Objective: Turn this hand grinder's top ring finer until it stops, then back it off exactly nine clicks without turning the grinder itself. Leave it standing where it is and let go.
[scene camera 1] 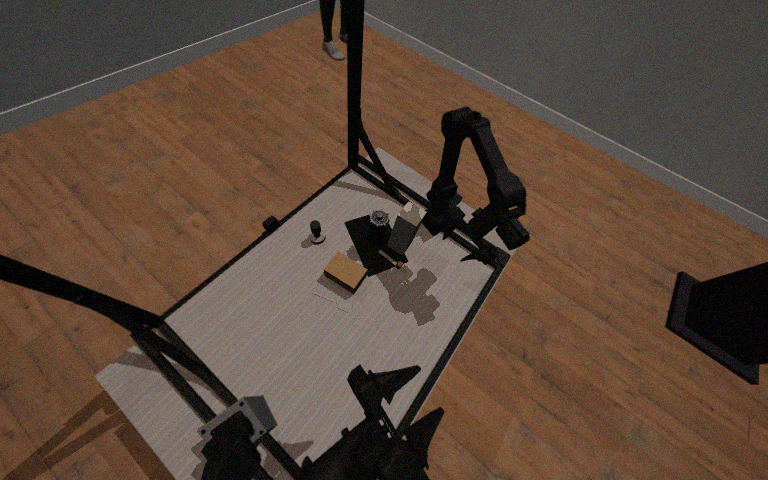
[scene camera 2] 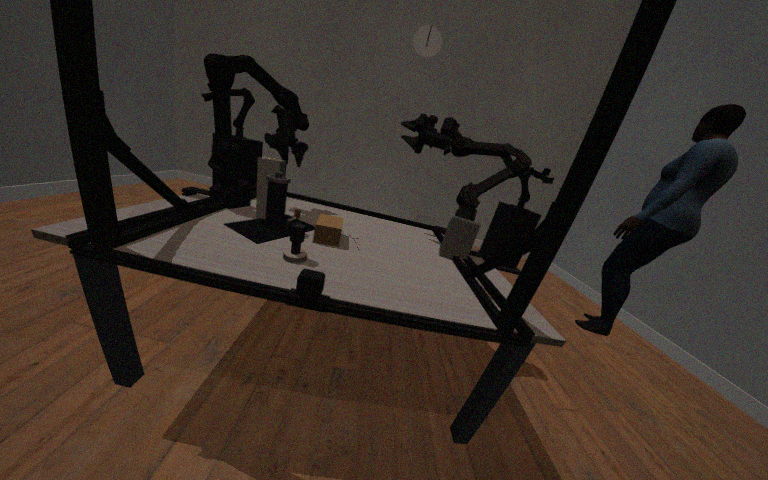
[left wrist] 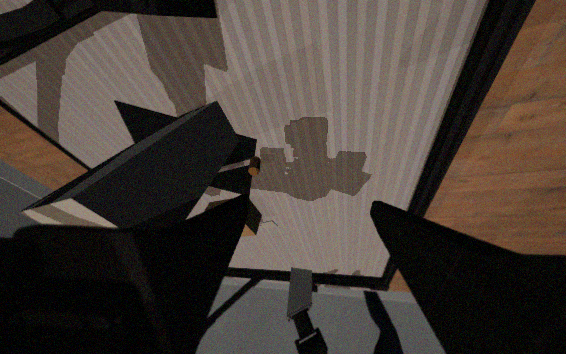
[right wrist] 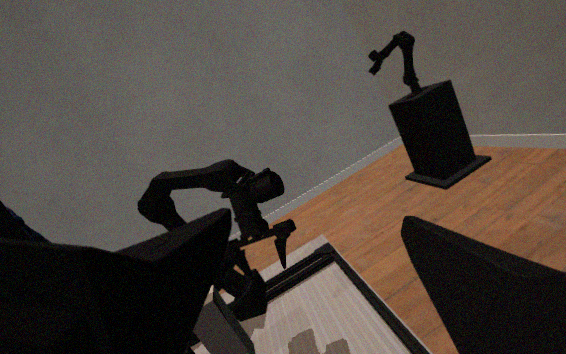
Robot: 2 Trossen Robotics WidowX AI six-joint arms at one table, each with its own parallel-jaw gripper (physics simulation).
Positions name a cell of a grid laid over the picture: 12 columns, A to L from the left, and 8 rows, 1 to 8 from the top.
Scene:
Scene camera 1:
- my left gripper: H5
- my right gripper: G7
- tan wooden block: F5, on the table
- dark base plate: F4
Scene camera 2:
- my left gripper: E3
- my right gripper: G3
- hand grinder: E4
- tan wooden block: F4
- pale upright box: E3
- dark base plate: D4
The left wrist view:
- my left gripper: G5
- pale upright box: D5
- dark base plate: C3
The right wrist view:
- my left gripper: F7
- my right gripper: G6
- pale upright box: E8

